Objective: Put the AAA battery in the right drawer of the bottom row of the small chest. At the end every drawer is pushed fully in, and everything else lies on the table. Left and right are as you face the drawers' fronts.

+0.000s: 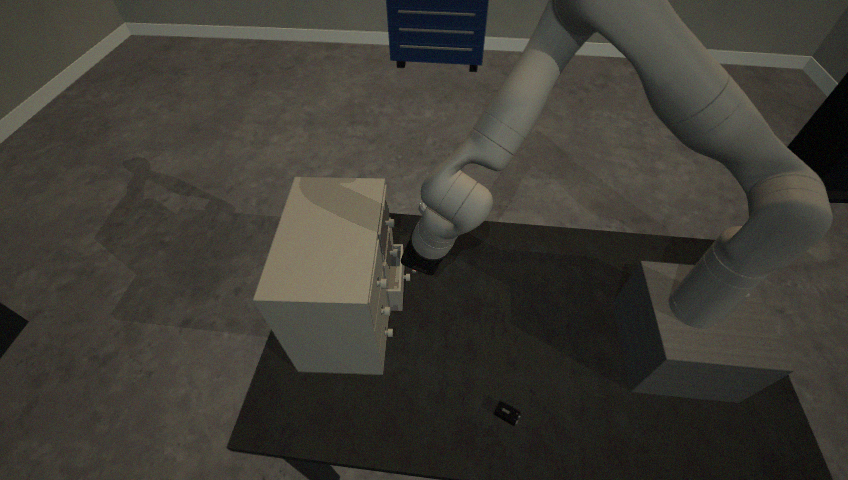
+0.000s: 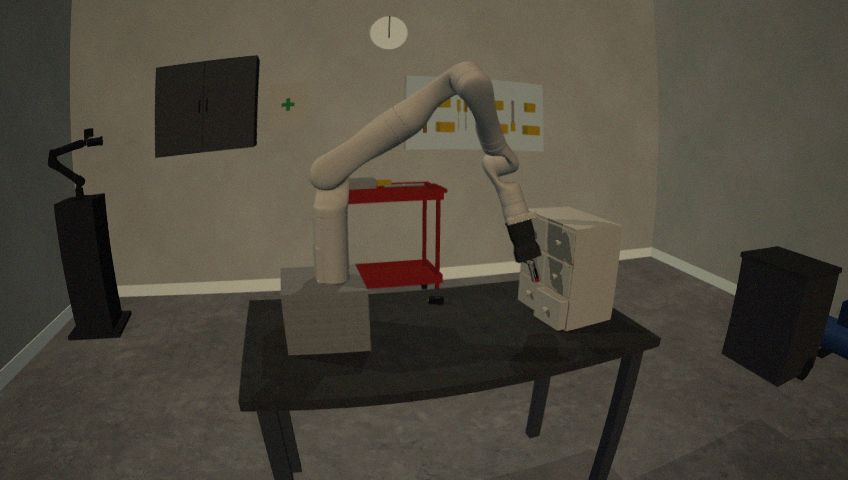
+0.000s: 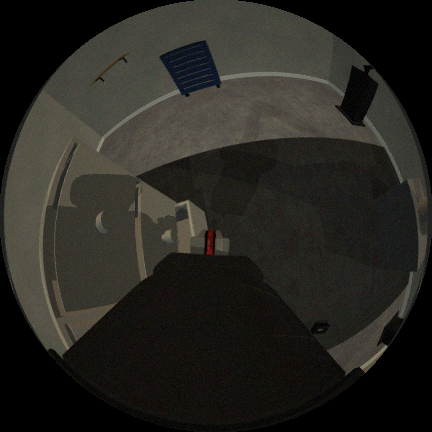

The pictures show: my gripper and a cream chest.
My gripper also shows in image 3.
